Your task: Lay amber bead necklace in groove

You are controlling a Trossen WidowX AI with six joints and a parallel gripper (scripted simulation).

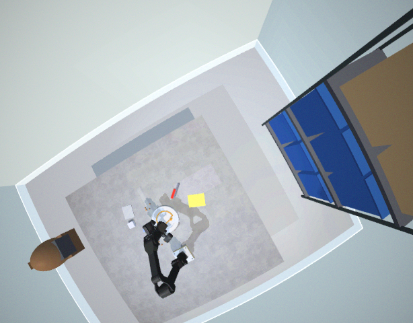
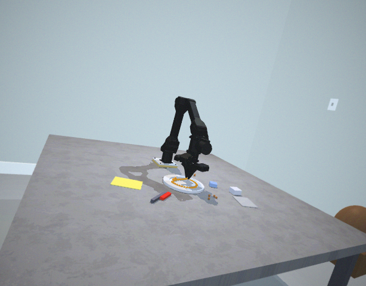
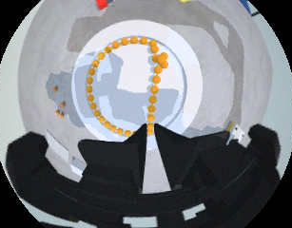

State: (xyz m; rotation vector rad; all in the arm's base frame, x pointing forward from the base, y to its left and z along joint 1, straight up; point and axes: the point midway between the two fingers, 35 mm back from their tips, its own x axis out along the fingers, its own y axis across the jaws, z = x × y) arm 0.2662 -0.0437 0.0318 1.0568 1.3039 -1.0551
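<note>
My gripper tip is now 3 cm short of the round white bead board, 4 cm to the left of it and 1 cm above it. Round my gripper tip: white block (16 cm ahead, 19 cm to the left); blue block (7 cm ahead, 12 cm to the left, 1 cm below); grey tool (14 cm ahead, 23 cm to the right, 1 cm below).
</note>
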